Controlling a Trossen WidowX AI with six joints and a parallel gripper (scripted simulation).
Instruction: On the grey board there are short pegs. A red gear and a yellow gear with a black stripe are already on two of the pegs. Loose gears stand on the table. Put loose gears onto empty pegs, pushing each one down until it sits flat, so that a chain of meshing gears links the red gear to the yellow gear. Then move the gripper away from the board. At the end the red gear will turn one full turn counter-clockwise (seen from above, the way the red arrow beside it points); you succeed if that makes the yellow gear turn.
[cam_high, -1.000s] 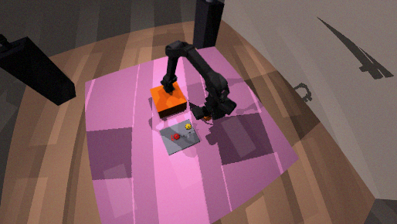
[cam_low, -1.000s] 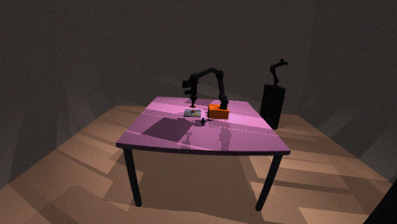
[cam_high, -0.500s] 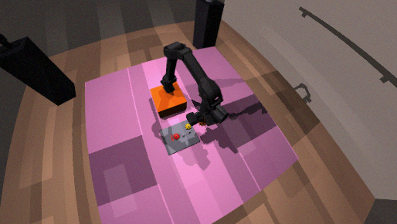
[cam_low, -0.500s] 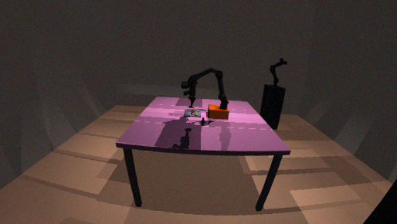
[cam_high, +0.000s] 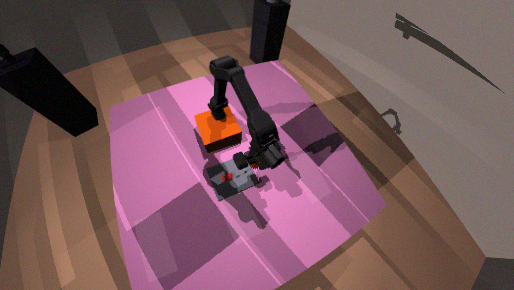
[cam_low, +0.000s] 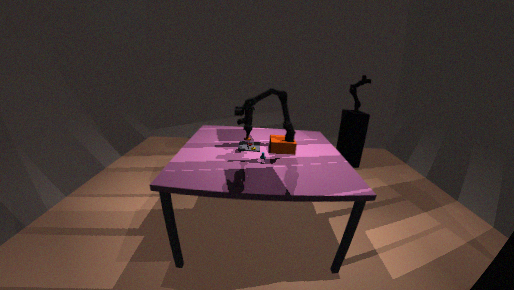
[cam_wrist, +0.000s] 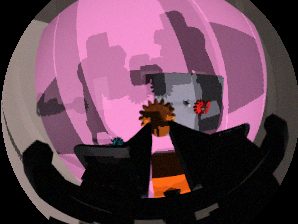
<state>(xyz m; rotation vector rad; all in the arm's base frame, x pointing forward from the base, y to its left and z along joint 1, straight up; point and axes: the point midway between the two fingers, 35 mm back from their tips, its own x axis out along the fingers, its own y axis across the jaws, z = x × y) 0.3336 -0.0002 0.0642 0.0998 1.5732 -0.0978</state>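
The red gear lies 120 mm to the right of my gripper tip, 110 mm below it and 40 mm behind it. The rest, counted from my gripper tip: teal gear (130 mm to the left, 110 mm below, 100 mm behind); then orange gear (10 mm below); then yellow gear (100 mm below, 50 mm behind, 20 mm to the right).
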